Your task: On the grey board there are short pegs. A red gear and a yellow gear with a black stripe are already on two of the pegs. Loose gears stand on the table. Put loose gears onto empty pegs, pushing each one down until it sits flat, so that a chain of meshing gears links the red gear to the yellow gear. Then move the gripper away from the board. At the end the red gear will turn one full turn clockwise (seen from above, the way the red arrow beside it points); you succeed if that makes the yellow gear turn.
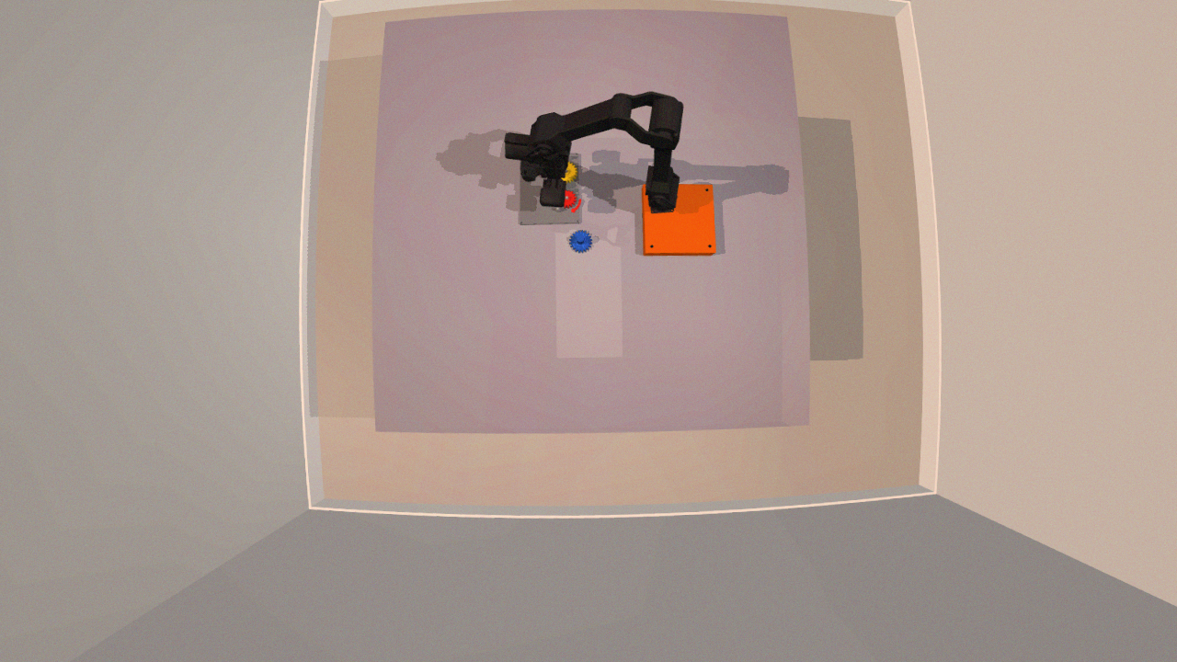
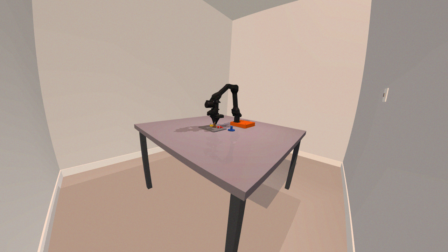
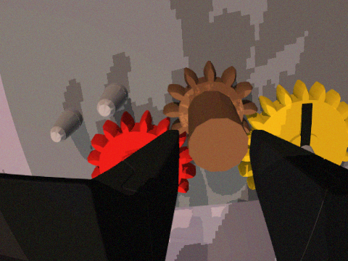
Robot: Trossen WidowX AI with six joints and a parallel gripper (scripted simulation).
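Now: the brown gear 20 mm below my gripper tip. The rest, counted from my gripper tip: red gear: 40 mm to the left, 20 mm below, 20 mm behind; then red arrow: 60 mm to the left, 40 mm behind, 30 mm below; then yellow gear: 40 mm to the right, 20 mm below, 20 mm behind.
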